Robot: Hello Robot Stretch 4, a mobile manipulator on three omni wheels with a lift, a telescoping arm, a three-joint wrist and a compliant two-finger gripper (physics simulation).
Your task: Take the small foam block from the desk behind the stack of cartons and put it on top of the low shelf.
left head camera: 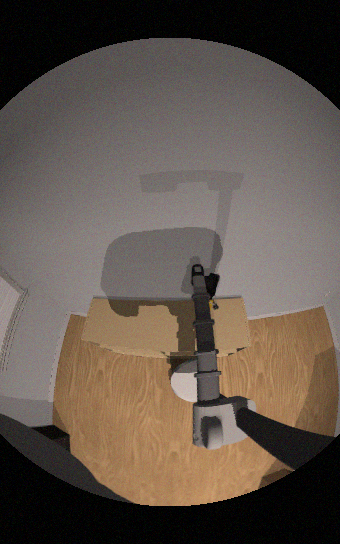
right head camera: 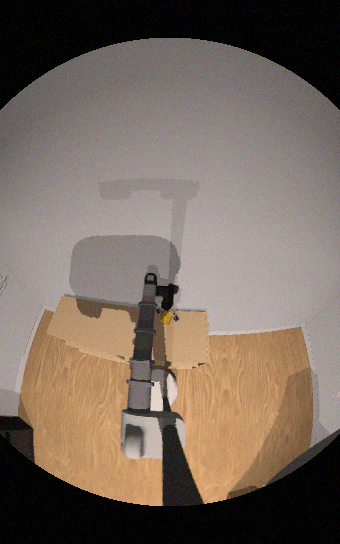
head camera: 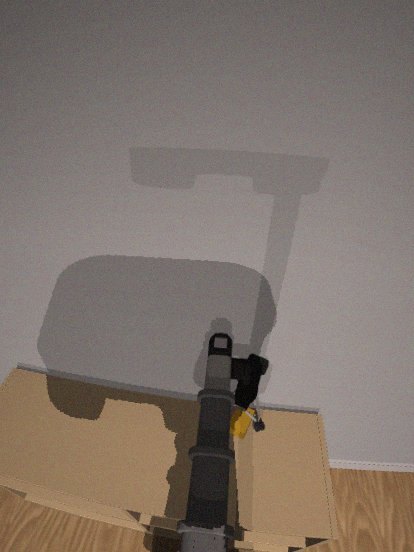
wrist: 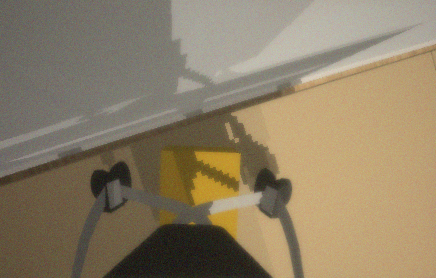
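Seen in the pictures: gripper, between the fingertips: (right head camera: 166, 315) (head camera: 240, 419) (wrist: 193, 181); robot's base, origin of its link: (left head camera: 193, 379) (right head camera: 154, 388).
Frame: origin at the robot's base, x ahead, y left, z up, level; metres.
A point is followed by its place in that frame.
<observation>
The small foam block (head camera: 241, 425) @(y -0.088, x 0.494, z 0.628 m) (left head camera: 211, 303) (right head camera: 167, 317) @(y -0.092, x 0.500, z 0.628 m) (wrist: 220, 160) @(y -0.116, x 0.549, z 0.628 m) is yellow. It stands on the wooden top of the low shelf (head camera: 290, 465) @(y -0.247, x 0.394, z 0.583 m) (left head camera: 135, 330) @(y 0.401, x 0.362, z 0.583 m) (right head camera: 187, 345) @(y -0.226, x 0.321, z 0.583 m) (wrist: 350, 175) @(y -0.233, x 0.482, z 0.583 m), near the rear edge by the wall. My gripper (head camera: 245, 419) @(y -0.087, x 0.532, z 0.585 m) (right head camera: 167, 314) @(y -0.087, x 0.532, z 0.585 m) (wrist: 193, 181) @(y -0.087, x 0.532, z 0.585 m) is open around the block. In the wrist view the black fingertips are apart from it, with a gap on each side. The gripper body hides the block's near end there. In the head view the arm covers part of the block and one finger. The desk and the cartons do not show.
The grey wall (head camera: 350, 300) @(y -0.308, x 0.606, z 1.094 m) (wrist: 75, 60) @(y -0.077, x 0.617, z 0.736 m) rises right behind the shelf. My extended arm (head camera: 212, 450) @(y -0.001, x 0.276, z 1.011 m) (left head camera: 204, 340) @(y 0.004, x 0.202, z 1.002 m) (right head camera: 143, 345) @(y -0.005, x 0.216, z 1.002 m) crosses above the shelf top. A white rounded shape (left head camera: 183, 382) @(y 0.090, x -0.015, z 0.187 m) is low in front of the shelf. A dark box (right head camera: 17, 437) is at the lower left.
</observation>
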